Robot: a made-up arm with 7 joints. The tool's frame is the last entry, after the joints. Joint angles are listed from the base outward.
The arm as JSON. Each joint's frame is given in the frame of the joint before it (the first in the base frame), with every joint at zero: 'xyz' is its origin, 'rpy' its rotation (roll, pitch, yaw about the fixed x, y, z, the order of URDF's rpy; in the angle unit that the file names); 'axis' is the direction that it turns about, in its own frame. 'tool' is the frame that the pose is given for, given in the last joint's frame.
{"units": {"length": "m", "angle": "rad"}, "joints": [
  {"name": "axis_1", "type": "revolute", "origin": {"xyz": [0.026, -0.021, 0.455], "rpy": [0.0, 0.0, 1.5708]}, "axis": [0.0, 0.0, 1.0]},
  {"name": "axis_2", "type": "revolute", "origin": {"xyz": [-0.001, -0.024, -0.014], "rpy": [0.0, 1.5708, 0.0]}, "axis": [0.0, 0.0, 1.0]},
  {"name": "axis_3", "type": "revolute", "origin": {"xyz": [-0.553, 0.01, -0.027], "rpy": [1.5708, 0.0, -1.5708]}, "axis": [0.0, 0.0, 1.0]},
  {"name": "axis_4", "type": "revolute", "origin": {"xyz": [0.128, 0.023, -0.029], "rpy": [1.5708, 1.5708, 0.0]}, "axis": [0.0, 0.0, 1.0]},
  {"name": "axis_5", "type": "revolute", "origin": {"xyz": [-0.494, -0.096, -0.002], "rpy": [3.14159, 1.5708, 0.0]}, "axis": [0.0, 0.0, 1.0]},
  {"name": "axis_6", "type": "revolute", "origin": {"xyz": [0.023, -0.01, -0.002], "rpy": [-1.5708, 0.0, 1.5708]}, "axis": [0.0, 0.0, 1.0]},
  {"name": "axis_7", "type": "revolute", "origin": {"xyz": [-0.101, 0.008, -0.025], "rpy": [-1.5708, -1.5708, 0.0]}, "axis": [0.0, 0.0, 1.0]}
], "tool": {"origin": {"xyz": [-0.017, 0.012, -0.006], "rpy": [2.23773, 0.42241, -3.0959]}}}
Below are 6 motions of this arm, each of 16 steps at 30 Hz.
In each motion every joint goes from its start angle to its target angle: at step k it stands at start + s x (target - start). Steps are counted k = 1, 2, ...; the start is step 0. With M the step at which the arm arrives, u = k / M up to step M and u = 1 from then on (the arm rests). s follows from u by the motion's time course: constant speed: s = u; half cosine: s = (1 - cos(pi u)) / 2; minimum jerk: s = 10 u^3 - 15 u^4 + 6 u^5.
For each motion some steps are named. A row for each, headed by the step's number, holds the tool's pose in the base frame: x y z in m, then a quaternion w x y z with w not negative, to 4 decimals.
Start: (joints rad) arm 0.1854 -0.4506 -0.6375 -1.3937 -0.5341 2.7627 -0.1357
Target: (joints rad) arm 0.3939 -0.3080 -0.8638 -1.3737 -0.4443 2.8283 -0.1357
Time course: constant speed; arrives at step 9
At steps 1, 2, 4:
1: 0.3000 -0.2906 1.3452 0.1539 -0.7679 -0.5376 0.3125
2: 0.3146 -0.2959 1.3405 0.1578 -0.7648 -0.5408 0.3126
4: 0.3438 -0.3045 1.3308 0.1651 -0.7588 -0.5465 0.3134

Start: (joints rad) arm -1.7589 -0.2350 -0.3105 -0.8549 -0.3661 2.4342 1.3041
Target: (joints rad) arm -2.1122 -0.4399 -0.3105 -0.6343 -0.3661 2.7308 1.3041
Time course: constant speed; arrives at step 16
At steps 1, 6, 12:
1: -0.0778 -0.2223 1.5314 0.1237 0.9059 0.0711 0.3988
6: -0.0480 -0.1048 1.5475 0.2202 0.9168 0.0659 0.3266
12: 0.0194 0.0223 1.5468 0.3226 0.9186 0.0538 0.2217

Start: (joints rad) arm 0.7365 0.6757 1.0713 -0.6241 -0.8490 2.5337 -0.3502
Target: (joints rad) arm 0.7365 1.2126 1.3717 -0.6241 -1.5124 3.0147 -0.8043
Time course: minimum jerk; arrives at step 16
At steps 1, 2, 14, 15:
1: 0.3220 0.7203 1.1867 0.2040 0.0051 0.8695 -0.4498
2: 0.3245 0.7232 1.1820 0.2080 0.0066 0.8685 -0.4499
14: 0.4557 0.8635 0.8127 0.4753 0.1020 0.7667 -0.4194
15: 0.4569 0.8645 0.8070 0.4788 0.1033 0.7648 -0.4185

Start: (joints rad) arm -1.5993 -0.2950 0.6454 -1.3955 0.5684 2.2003 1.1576
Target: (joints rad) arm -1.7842 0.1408 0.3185 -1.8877 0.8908 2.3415 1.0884
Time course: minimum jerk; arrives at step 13
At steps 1, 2, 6, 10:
1: 0.4345 -0.3017 1.3496 0.5439 -0.4698 -0.5034 -0.4796
2: 0.4297 -0.3209 1.3428 0.5453 -0.4661 -0.4964 -0.4889
6: 0.3153 -0.5978 1.1888 0.5464 -0.3957 -0.3733 -0.6368
10: 0.1121 -0.8021 0.9177 0.4936 -0.2919 -0.2023 -0.7939

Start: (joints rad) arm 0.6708 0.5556 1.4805 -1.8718 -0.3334 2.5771 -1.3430
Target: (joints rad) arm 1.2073 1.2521 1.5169 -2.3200 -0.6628 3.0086 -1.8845
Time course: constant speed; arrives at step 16
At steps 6, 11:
6: -0.2745 0.6123 0.7554 0.7434 -0.5438 0.3353 -0.1979
11: -0.3527 0.5350 0.6682 0.7504 -0.5914 0.2951 -0.0087

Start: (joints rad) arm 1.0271 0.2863 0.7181 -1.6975 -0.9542 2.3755 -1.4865
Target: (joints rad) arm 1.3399 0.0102 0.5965 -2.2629 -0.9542 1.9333 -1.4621
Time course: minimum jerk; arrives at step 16
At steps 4, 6, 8, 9, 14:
4: -0.1016 0.7380 0.8191 0.8220 -0.1113 0.0437 -0.5568
6: -0.1383 0.7075 0.7864 0.8152 -0.1299 -0.0154 -0.5642
8: -0.1763 0.6614 0.7439 0.8006 -0.1473 -0.0930 -0.5733
9: -0.1914 0.6353 0.7223 0.7907 -0.1533 -0.1328 -0.5777
14: -0.2195 0.5449 0.6570 0.7490 -0.1601 -0.2555 -0.5900

